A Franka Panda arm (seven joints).
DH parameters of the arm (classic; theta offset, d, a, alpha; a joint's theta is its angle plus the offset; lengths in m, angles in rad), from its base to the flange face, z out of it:
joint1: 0 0.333 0 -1.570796
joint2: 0 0 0 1.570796
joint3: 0 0.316 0.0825 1.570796
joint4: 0 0 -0.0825 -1.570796
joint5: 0 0.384 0 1.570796
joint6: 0 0 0.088 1.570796
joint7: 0 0.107 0 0
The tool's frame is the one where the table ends.
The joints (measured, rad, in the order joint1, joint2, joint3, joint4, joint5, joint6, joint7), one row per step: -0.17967 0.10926 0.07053 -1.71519 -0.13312 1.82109 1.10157; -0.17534 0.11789 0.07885 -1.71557 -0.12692 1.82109 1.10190; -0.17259 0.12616 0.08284 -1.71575 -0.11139 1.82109 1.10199; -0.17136 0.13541 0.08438 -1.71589 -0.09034 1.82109 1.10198; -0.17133 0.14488 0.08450 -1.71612 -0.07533 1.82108 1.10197; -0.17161 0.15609 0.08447 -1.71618 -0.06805 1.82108 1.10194; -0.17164 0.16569 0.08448 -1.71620 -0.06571 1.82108 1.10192; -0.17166 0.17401 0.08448 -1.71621 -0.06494 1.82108 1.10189; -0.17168 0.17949 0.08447 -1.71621 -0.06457 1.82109 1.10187
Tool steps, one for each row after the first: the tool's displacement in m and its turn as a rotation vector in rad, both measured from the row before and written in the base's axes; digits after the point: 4 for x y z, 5 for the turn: 0.0024 0.0075 -0.0054 0.00845 0.00806 0.01069; 0.0019 0.0049 -0.0051 0.01684 0.00687 0.00253; 0.0018 0.0031 -0.0057 0.02198 0.00748 -0.00295; 0.0016 0.0011 -0.0059 0.01601 0.00836 -0.00406; 0.0017 0.0001 -0.0068 0.00886 0.01052 -0.00240; 0.0014 -0.0001 -0.0058 0.00387 0.00929 -0.00070; 0.0012 -0.0002 -0.0050 0.00215 0.00815 -0.00023; 0.0008 -0.0001 -0.0033 0.00129 0.00536 -0.00013
